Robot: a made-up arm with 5 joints.
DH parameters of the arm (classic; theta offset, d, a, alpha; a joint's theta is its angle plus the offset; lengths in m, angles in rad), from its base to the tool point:
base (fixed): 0 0 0.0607 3.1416
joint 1: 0 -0.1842 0.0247 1.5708
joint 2: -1.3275 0 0.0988 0
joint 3: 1.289 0 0.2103 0
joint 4: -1.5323 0.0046 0 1.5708
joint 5: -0.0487 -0.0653 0 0
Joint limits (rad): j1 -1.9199..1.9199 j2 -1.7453..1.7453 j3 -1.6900..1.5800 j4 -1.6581..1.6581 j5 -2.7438..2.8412
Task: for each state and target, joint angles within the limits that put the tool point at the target. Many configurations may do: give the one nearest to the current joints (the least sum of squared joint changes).
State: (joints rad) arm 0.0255 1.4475 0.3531 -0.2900 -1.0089
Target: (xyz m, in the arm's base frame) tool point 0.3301 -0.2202 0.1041
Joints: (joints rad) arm 0.6985 0.7879 -0.1580 -0.4196 -1.0089
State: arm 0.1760 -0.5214 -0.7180 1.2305 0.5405
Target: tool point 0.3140 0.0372 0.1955
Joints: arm -0.1279 0.0060 0.1239 1.4796 0.5405
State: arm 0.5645 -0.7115 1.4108 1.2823 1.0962
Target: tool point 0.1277 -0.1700 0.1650
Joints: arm 1.2205 -0.8964 1.0934 1.2148 1.0962
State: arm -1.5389 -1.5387 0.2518 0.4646 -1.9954
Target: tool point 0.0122 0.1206 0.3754
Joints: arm -1.9178 -1.5589 0.7283 0.7440 -1.9954
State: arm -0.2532 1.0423 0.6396 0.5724 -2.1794
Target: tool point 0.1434 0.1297 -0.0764
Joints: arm -0.9733 1.2295 0.1773 0.3422 -2.1794
